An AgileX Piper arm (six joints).
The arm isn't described. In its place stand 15 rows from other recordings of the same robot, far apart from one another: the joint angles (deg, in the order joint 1, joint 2, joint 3, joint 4, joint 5, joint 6), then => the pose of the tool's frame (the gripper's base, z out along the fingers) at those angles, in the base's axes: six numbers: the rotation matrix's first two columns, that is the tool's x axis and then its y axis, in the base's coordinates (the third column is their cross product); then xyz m.
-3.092 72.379 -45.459 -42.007 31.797 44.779 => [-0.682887, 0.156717, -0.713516, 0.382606, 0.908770, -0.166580, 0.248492, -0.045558, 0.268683]
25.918 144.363 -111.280 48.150 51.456 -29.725 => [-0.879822, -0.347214, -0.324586, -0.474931, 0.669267, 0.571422, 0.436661, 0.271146, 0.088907]
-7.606 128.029 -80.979 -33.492 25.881 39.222 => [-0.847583, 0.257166, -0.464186, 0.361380, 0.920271, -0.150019, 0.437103, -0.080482, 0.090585]
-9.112 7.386 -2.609 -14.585 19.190 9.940 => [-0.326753, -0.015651, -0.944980, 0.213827, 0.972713, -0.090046, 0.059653, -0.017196, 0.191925]
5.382 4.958 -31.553 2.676 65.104 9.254 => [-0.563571, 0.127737, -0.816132, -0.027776, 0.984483, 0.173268, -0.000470, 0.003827, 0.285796]
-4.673 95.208 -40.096 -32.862 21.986 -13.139 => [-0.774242, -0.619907, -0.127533, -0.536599, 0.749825, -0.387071, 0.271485, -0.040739, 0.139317]
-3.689 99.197 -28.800 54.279 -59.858 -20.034 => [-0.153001, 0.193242, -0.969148, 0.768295, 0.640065, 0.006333, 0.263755, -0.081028, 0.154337]
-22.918 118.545 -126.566 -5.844 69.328 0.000 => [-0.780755, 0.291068, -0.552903, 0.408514, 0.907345, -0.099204, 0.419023, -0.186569, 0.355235]
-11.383 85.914 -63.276 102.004 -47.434 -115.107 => [-0.591071, 0.024730, -0.806241, 0.673255, 0.565629, -0.476227, 0.299250, -0.127118, 0.320454]
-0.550 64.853 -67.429 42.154 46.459 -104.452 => [0.240166, -0.835610, -0.494040, -0.606032, 0.268505, -0.748752, 0.229618, 0.042068, 0.409667]
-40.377 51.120 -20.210 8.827 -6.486 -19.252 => [-0.370183, 0.076050, -0.925841, 0.602885, 0.777911, -0.177156, 0.131311, -0.113734, 0.246893]
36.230 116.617 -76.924 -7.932 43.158 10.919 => [-0.835638, -0.502224, -0.222442, -0.499493, 0.863267, -0.072639, 0.327097, 0.229014, 0.145039]
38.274 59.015 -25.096 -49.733 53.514 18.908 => [-0.618437, -0.767925, -0.166815, -0.517598, 0.557782, -0.648824, 0.146310, 0.044329, 0.215395]
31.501 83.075 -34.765 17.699 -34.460 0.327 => [-0.241201, 0.152551, -0.958410, -0.318591, 0.920389, 0.226679, 0.255492, 0.138212, 0.236202]
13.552 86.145 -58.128 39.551 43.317 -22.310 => [-0.888929, -0.074471, -0.451950, -0.298388, 0.842756, 0.448025, 0.283336, 0.109186, 0.259339]
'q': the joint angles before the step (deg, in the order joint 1, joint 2, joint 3, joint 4, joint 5, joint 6). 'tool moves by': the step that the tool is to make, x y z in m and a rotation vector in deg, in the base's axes. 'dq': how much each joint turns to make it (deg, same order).
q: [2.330, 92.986, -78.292, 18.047, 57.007, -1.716]
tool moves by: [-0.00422, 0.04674, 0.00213, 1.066, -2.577, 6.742]
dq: [7.787, 0.000, 0.000, 0.944, -2.822, 0.000]
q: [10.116, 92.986, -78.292, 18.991, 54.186, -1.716]
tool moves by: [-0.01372, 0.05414, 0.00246, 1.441, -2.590, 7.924]
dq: [9.229, -0.001, 0.000, 0.836, -3.091, 0.178]
